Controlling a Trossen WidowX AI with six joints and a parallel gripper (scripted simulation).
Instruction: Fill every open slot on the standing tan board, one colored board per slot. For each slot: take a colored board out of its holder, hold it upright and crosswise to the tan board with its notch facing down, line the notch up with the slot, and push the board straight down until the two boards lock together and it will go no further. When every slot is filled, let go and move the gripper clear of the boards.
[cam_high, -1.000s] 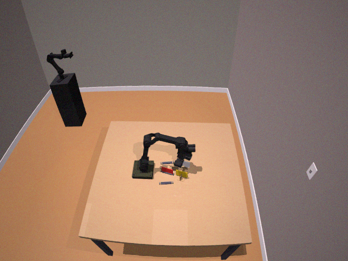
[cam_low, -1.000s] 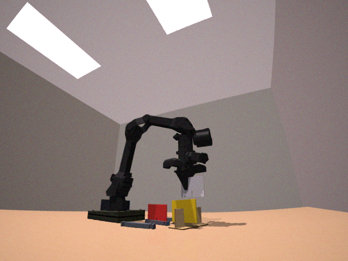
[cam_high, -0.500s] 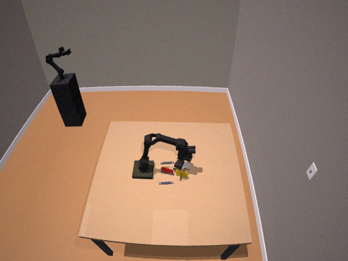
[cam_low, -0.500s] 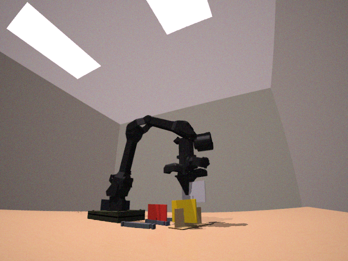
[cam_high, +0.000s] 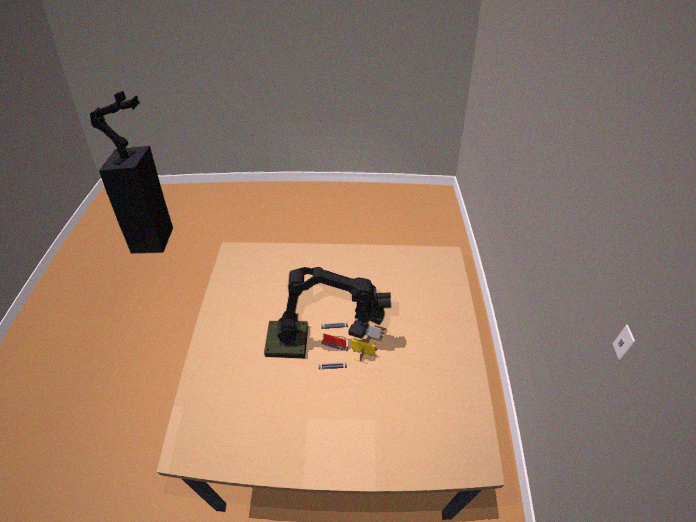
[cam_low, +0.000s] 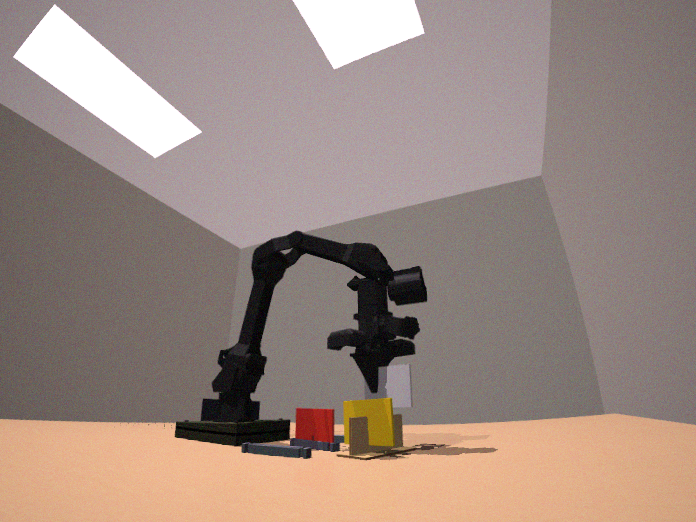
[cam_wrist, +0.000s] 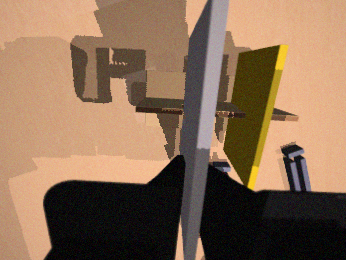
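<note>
Right now the tan board is 1 cm ahead of my gripper tip, 3 cm to the right of it and 7 cm below it. Round my gripper tip: red board: 12 cm behind, 1 cm to the right, 7 cm below; then yellow board: 6 cm to the right, 5 cm below; then grey board: 2 cm ahead, 1 cm to the right.
</note>
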